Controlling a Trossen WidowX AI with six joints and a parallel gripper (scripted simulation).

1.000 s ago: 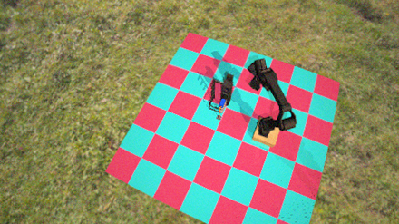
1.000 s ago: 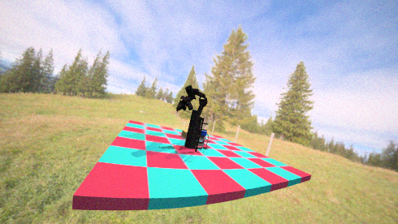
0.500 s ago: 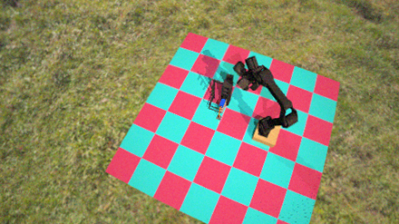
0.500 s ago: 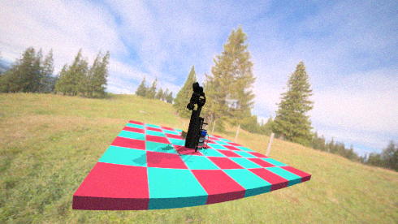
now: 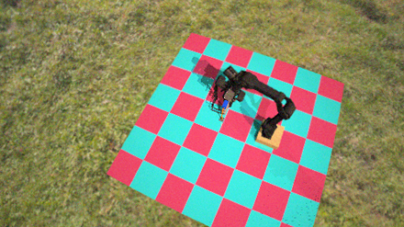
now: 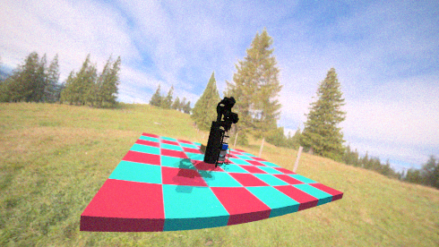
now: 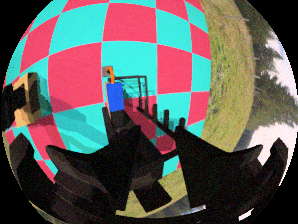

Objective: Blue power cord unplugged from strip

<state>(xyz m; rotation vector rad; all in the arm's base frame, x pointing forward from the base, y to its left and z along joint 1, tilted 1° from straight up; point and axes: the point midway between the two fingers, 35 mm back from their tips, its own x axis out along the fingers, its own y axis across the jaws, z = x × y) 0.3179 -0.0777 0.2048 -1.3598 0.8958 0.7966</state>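
Now: gripper tip 20 mm past the blue plug and 110 mm above it.
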